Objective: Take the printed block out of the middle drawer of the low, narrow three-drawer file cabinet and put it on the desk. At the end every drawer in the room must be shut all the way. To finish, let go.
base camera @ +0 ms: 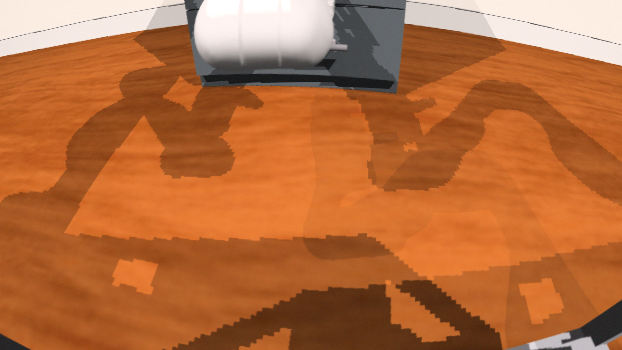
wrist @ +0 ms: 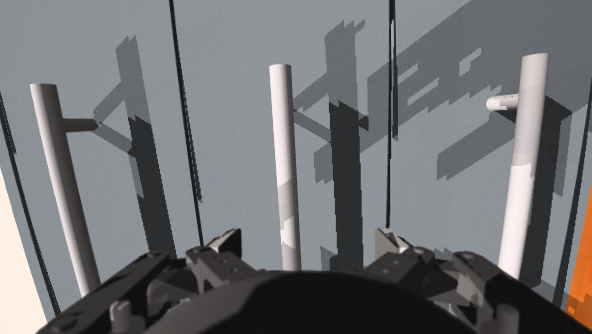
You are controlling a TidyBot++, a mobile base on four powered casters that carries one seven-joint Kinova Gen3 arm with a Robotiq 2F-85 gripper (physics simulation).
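Places are measured from the arm's base along level axes (x ahead, y up, z right), in metres.
Pixels of known places: gripper, between the fingertips: (wrist: 307,243).
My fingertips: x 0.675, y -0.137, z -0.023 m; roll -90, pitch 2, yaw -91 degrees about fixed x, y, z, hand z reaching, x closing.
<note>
Behind a point stands the place of what it marks.
The grey file cabinet (base camera: 372,65) @[x 0.690, y -0.326, z 0.141 m] (wrist: 230,60) @[x 0.696, y -0.087, z 0.105 m] stands at the back in the base view and fills most of the wrist view. Its three drawer fronts look shut. In the wrist view the middle drawer's pale bar handle (wrist: 283,125) @[x 0.667, y -0.126, z 0.052 m] runs down the centre, with the left drawer's handle (wrist: 55,150) @[x 0.669, y 0.025, z 0.044 m] and the right drawer's handle (wrist: 529,135) @[x 0.670, y -0.277, z 0.039 m] on either side. My gripper (wrist: 307,243) @[x 0.675, y -0.137, z -0.023 m] is open, its fingertips on either side of the middle handle's line and touching nothing that I can make out. How far they are from the handle I cannot tell. The printed block and the desk do not show.
In the base view my white arm (base camera: 265,30) @[x 0.324, y -0.125, z -0.020 m] covers the left and centre of the cabinet front. Orange wooden floor (base camera: 225,210) @[x 0.406, y -0.396, z -0.105 m] (wrist: 582,260) @[x 0.742, y -0.396, z -0.076 m] with arm shadows lies before the cabinet. A pale wall (base camera: 65,15) @[x 1.428, y -0.266, z -1.038 m] stands behind it.
</note>
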